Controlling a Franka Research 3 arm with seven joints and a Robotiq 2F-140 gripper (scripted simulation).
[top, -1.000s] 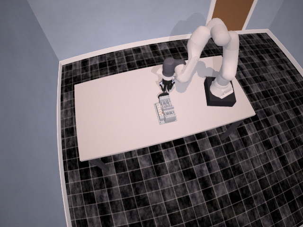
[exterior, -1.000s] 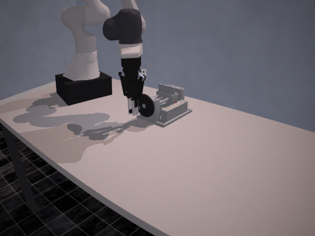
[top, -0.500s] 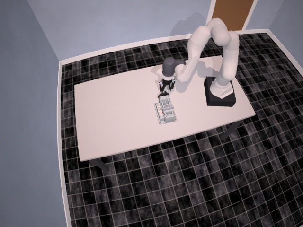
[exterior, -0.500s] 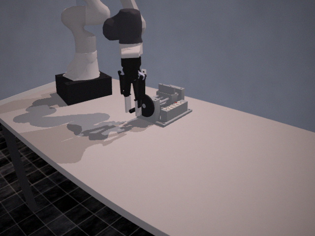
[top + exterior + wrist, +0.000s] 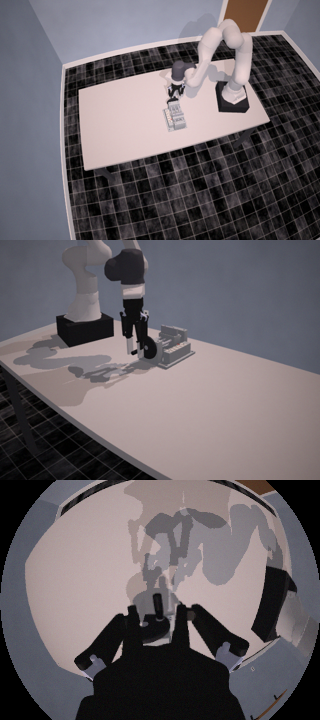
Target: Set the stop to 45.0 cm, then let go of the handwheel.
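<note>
Right now my hand is 20 mm to the right of the black handwheel, 10 mm short of it and 10 mm above it. Round my hand: grey stop fixture: 170 mm to the left, 60 mm ahead, 10 mm above.
</note>
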